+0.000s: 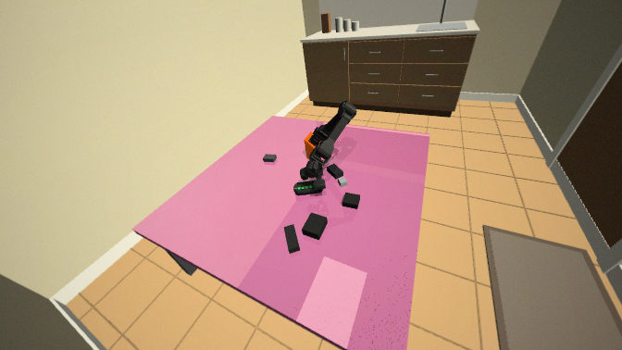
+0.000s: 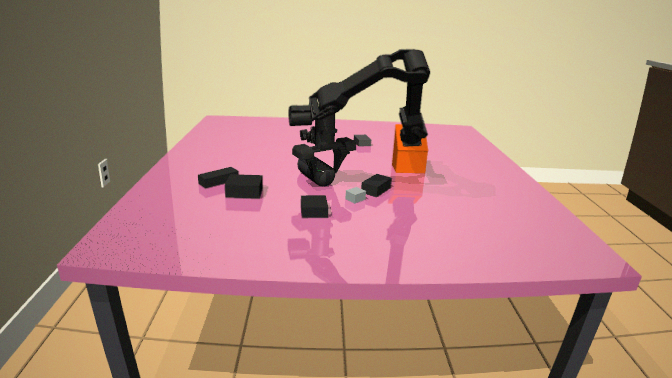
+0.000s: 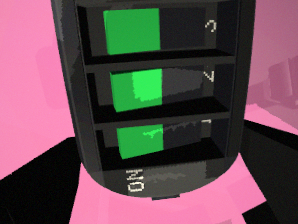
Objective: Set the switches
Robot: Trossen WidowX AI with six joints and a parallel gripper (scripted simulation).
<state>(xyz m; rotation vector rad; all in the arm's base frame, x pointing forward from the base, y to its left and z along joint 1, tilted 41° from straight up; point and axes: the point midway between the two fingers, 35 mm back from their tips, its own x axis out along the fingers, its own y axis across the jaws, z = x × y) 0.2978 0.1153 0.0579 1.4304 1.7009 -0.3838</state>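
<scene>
The small grey cube is 11 cm to the left of my gripper tip, 8 cm behind it and 2 cm below it. From my gripper tip the other things lie so: long dark bar: 32 cm ahead, 2 cm to the right, 2 cm below.
</scene>
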